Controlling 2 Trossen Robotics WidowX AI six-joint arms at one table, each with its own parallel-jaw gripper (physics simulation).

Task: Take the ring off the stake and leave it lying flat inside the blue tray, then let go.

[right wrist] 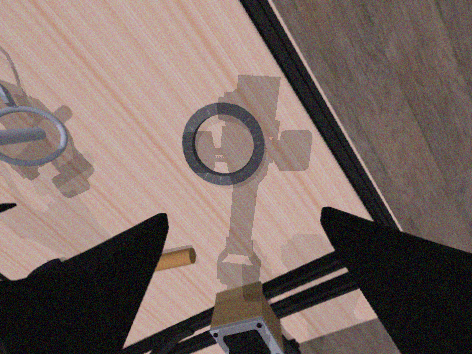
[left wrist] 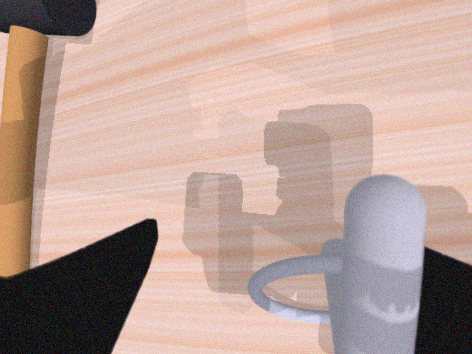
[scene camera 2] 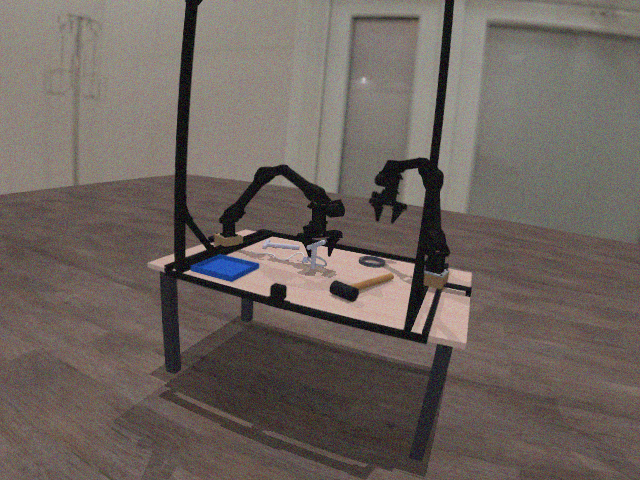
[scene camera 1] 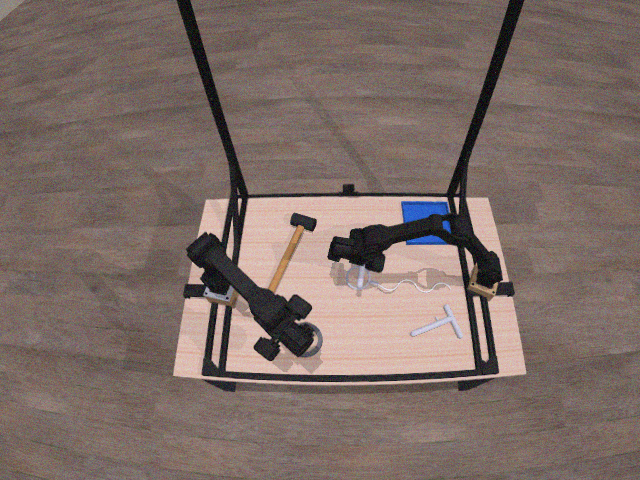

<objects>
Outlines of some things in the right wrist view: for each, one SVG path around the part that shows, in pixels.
The right gripper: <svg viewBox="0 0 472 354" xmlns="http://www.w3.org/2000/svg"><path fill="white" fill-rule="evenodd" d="M167 214L158 213L124 232L37 274L19 280L0 281L0 354L120 354L161 257L169 230ZM322 208L320 222L331 245L401 354L472 354L472 253L396 229L394 230L385 225L332 207Z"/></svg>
A hammer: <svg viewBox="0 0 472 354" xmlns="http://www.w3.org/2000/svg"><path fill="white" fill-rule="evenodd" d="M61 260L59 258L50 260L33 270L27 277L61 263ZM195 250L188 248L161 254L154 272L194 264L196 261Z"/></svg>
</objects>
